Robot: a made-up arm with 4 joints.
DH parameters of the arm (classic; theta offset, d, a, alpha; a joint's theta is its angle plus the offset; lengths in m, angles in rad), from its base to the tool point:
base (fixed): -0.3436 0 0.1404 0
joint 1: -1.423 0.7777 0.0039 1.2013
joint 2: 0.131 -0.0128 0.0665 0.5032
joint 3: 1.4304 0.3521 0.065 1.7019
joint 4: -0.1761 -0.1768 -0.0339 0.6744
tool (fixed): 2.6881 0.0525 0 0
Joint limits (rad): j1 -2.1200..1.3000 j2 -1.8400..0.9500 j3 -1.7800..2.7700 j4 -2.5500..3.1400
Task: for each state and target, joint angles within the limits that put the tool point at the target. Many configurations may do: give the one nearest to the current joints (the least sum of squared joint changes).
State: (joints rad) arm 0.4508 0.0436 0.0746 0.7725
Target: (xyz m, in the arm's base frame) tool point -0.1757 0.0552 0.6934
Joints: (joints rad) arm 0.0272 -0.0282 0.5663 0.1810
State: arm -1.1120 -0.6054 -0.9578 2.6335
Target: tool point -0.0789 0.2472 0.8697
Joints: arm -0.8784 -0.7163 -0.7516 1.8752
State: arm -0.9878 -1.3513 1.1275 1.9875
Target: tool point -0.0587 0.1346 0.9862
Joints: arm -0.0615 -1.7823 0.5923 1.6477
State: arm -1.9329 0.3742 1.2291 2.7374
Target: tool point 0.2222 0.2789 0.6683
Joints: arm -1.7453 0.4806 1.0157 2.0696
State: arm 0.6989 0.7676 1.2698 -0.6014
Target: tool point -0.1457 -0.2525 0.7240
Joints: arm 0.2892 0.9423 0.8408 -0.0556
